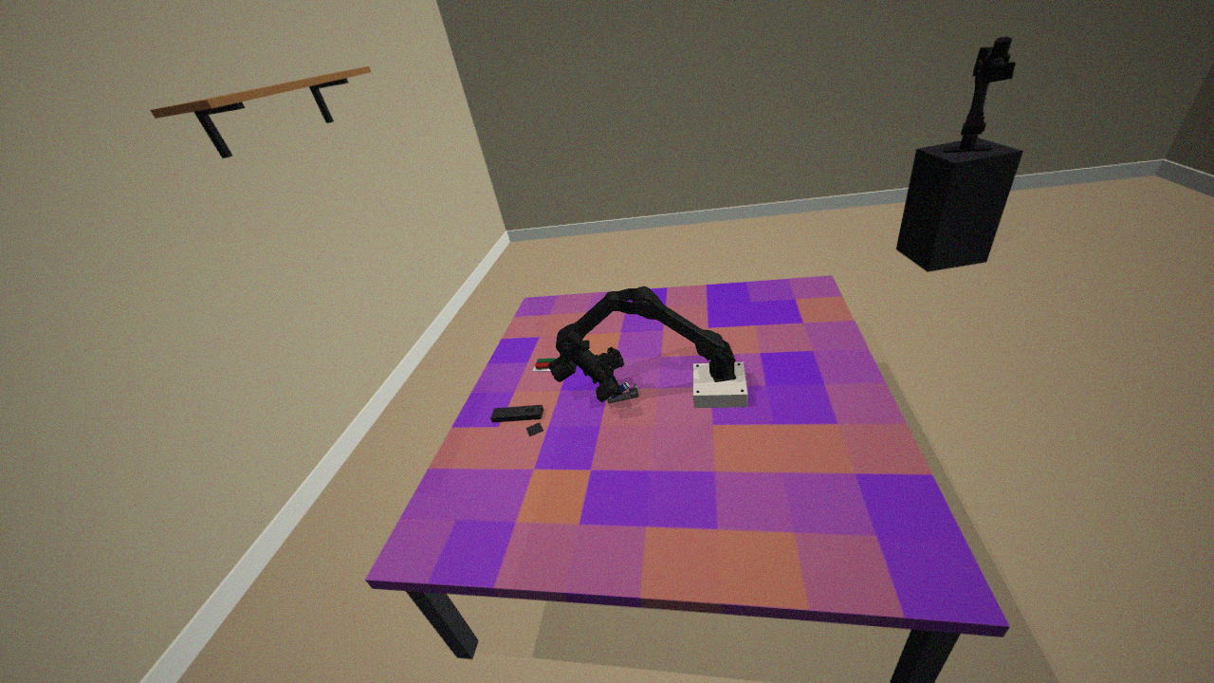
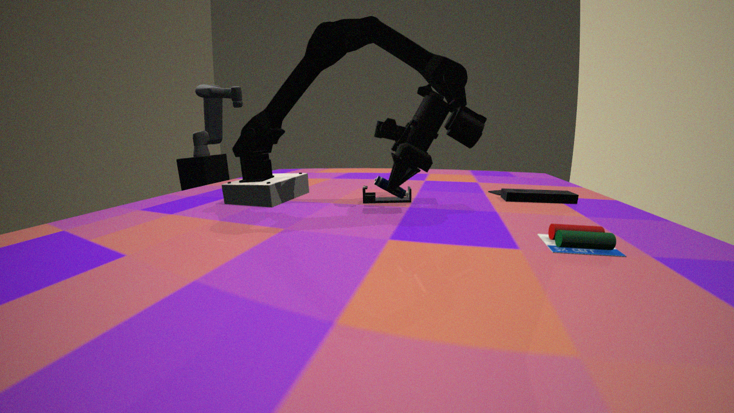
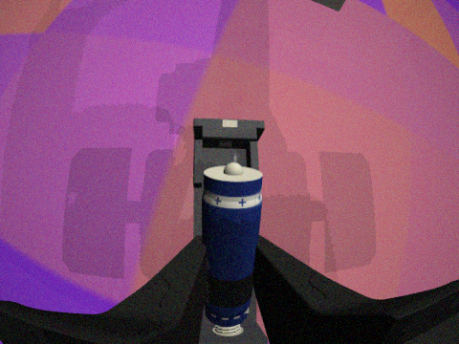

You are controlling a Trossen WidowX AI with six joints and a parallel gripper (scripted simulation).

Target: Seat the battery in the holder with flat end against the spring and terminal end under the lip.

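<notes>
Now: the blue battery 10 mm above my gripper tip. Round my gripper tip: black battery door 270 mm ahead, 80 mm to the left, 20 mm below; black remote 330 mm ahead, 10 mm to the left, 10 mm below.
</notes>
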